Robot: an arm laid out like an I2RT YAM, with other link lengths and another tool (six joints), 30 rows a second.
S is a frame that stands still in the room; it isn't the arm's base.
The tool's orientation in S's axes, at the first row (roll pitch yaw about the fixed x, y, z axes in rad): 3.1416, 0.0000, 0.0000
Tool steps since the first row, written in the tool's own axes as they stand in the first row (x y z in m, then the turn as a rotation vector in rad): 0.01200, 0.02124, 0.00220, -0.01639, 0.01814, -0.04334; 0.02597, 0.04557, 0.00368, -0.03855, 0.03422, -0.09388; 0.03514, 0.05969, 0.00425, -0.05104, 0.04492, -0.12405; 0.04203, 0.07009, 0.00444, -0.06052, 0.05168, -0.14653; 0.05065, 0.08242, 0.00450, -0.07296, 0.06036, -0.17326; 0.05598, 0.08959, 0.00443, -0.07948, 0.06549, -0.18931; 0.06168, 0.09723, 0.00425, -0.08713, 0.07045, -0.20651
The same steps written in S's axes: 0.01200, -0.02124, -0.00220, -0.01639, -0.01814, 0.04334; 0.02597, -0.04557, -0.00368, -0.03855, -0.03422, 0.09388; 0.03514, -0.05969, -0.00425, -0.05104, -0.04492, 0.12405; 0.04203, -0.07009, -0.00444, -0.06052, -0.05168, 0.14653; 0.05065, -0.08242, -0.00450, -0.07296, -0.06036, 0.17326; 0.05598, -0.08959, -0.00443, -0.07948, -0.06549, 0.18931; 0.06168, -0.09723, -0.00425, -0.08713, -0.07045, 0.20651
